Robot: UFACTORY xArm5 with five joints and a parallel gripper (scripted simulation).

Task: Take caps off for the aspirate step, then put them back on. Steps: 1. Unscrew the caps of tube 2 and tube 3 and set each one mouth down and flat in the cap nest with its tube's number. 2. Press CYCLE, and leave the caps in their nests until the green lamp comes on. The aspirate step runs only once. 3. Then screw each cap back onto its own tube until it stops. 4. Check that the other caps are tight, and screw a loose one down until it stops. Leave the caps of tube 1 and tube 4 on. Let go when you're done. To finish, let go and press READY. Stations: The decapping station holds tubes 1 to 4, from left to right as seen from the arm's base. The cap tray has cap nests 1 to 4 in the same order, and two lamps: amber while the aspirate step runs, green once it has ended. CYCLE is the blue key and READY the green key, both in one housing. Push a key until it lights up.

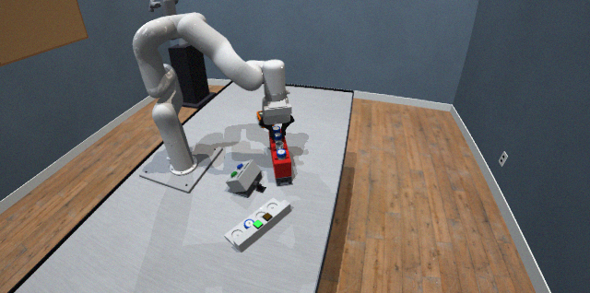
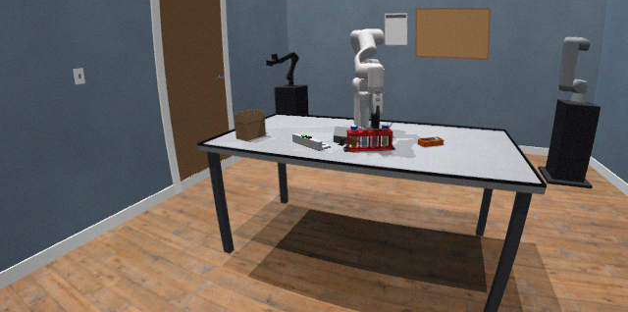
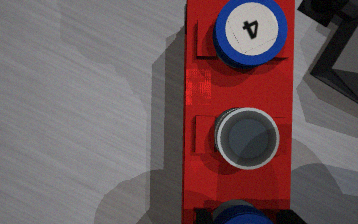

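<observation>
Now: the blue-rimmed cap 1 cm below my hand. Round my hand: grey key housing (18 cm to the right, 8 cm below, 8 cm behind); blue key (16 cm to the right, 9 cm behind, 6 cm below); green key (20 cm to the right, 10 cm behind, 6 cm below).
</observation>
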